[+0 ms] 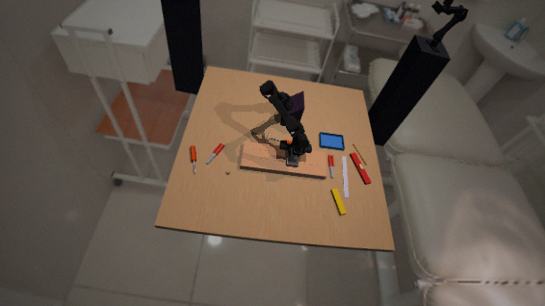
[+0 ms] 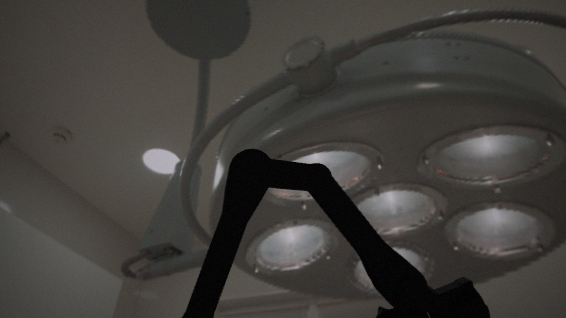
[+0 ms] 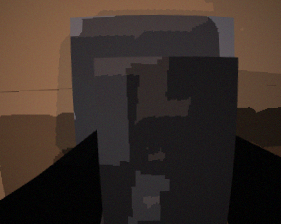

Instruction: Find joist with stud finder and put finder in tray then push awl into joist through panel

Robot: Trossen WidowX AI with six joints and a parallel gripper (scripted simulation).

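Right now my gripper tip is 4 cm past the green light and 3 cm below it. The rest, counted from my gripper tip: brown-handled awl: 17 cm behind, 17 cm to the right, 6 cm below; blue tray: 23 cm behind, 26 cm to the left, 5 cm below; stud finder: 2 cm behind, 2 cm above.
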